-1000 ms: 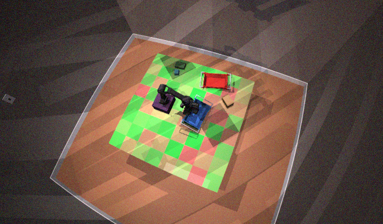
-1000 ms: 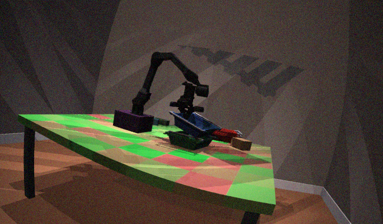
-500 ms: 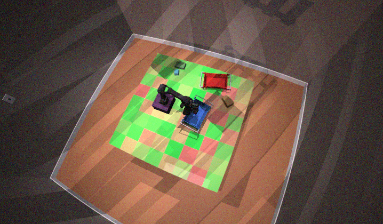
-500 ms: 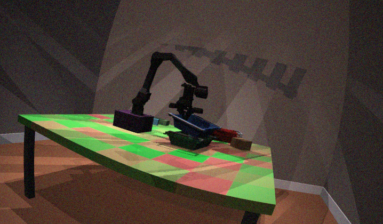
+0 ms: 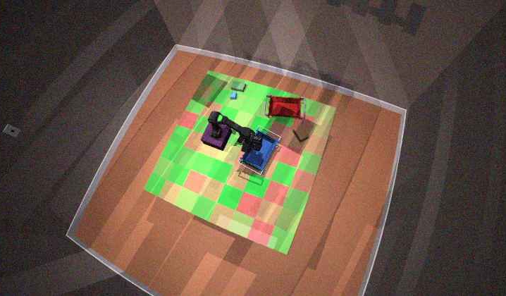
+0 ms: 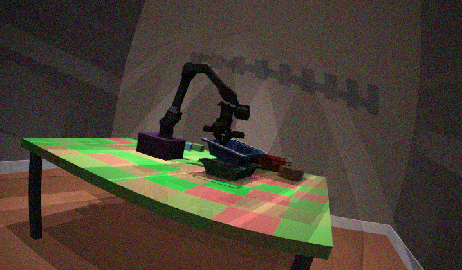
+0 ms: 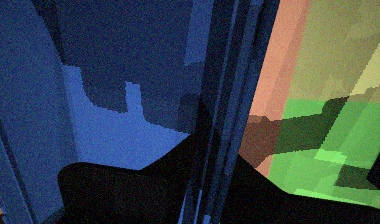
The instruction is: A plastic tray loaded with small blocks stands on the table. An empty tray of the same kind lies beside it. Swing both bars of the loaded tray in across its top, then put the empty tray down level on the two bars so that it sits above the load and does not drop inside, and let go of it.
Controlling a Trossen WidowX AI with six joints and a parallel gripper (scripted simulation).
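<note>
Now: the blue tray 8 cm ahead of my gripper tip, 2 cm above it and 1 cm to the right of it. The rest, counted from my gripper tip: small blue block: 45 cm to the left, 35 cm behind, 8 cm below; green block: 56 cm to the left, 34 cm behind, 8 cm below; brown block: 34 cm ahead, 26 cm to the left, 7 cm below.
</note>
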